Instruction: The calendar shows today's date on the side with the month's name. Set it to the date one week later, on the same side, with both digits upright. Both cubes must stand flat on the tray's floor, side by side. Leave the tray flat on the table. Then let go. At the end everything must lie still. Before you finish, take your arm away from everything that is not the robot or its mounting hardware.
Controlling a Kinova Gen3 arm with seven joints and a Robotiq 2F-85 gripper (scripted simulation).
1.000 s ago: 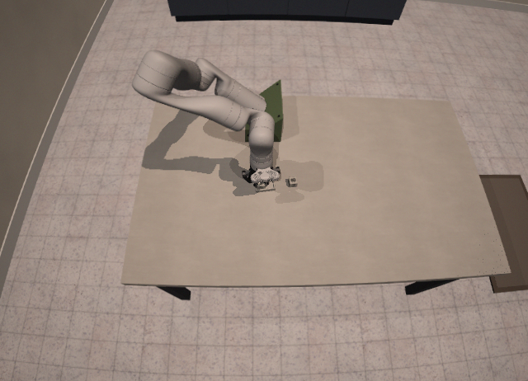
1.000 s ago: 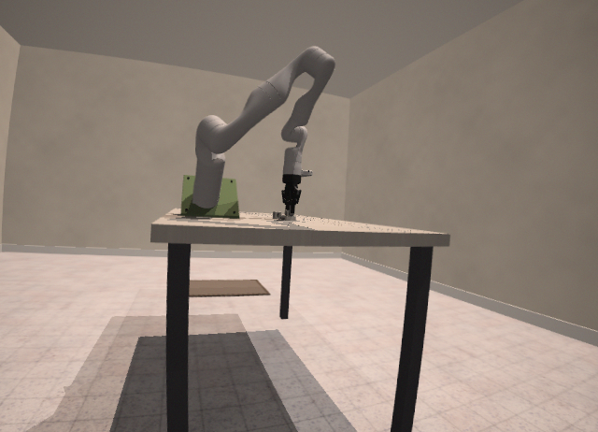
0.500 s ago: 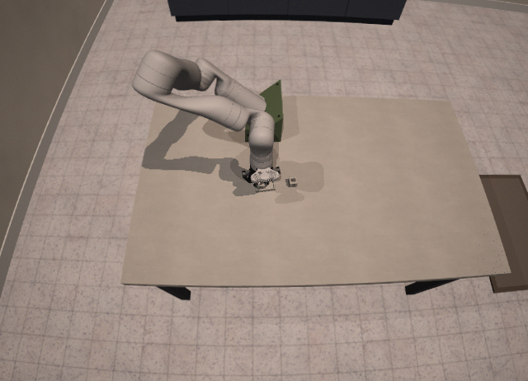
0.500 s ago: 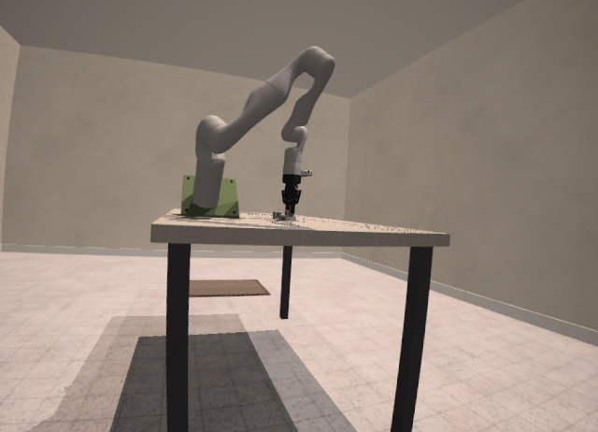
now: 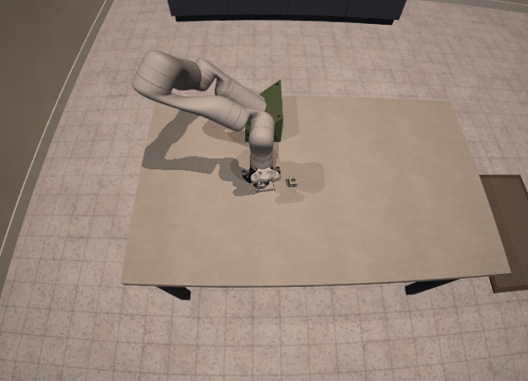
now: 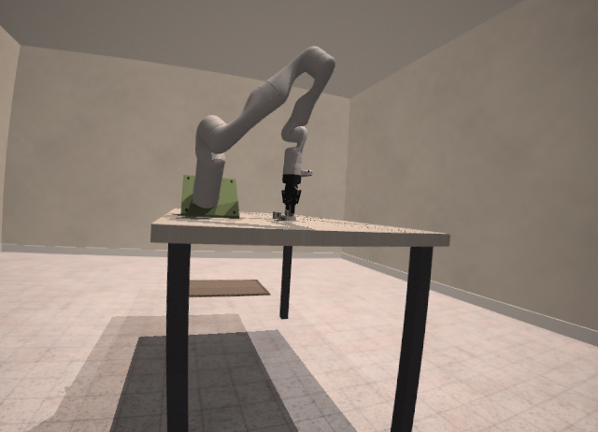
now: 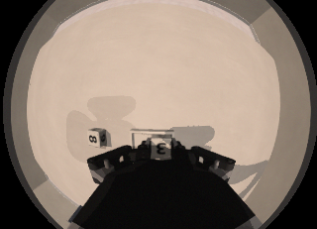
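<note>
Now: the white tray 10 mm behind my hand, 10 mm to the left of it and 30 mm below it.
</note>
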